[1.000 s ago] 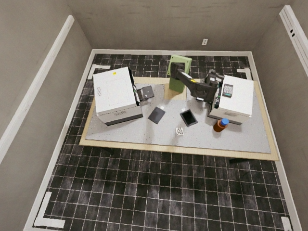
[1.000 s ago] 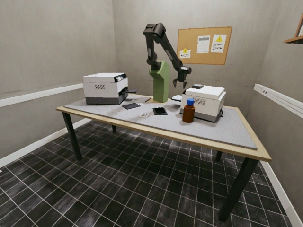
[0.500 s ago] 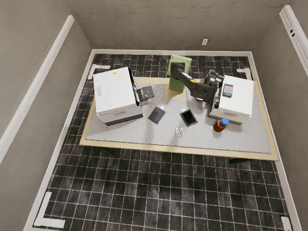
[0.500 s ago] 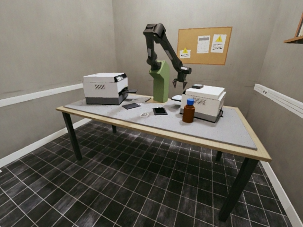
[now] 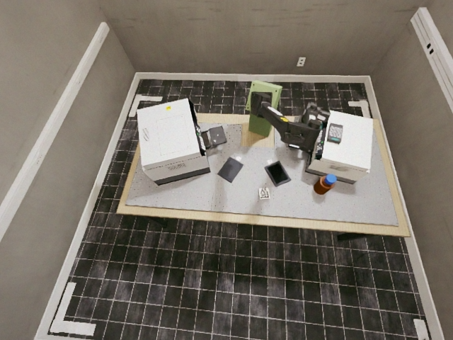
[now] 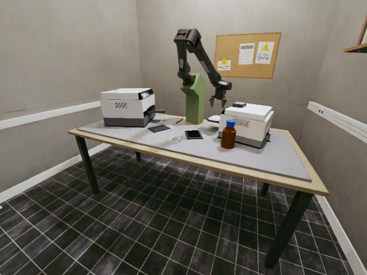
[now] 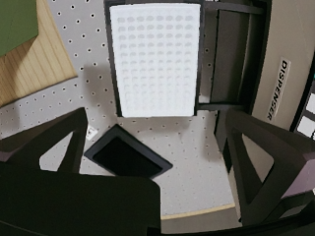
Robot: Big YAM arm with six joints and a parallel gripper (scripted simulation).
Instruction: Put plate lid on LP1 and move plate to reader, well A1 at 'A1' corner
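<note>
The white well plate lies 10 cm below my hand. From my hand the other things lie so: brown capped bottle (32 cm ahead, 14 cm to the left, 8 cm below); then dark flat lid (22 cm ahead, 18 cm below, 14 cm to the right).
</note>
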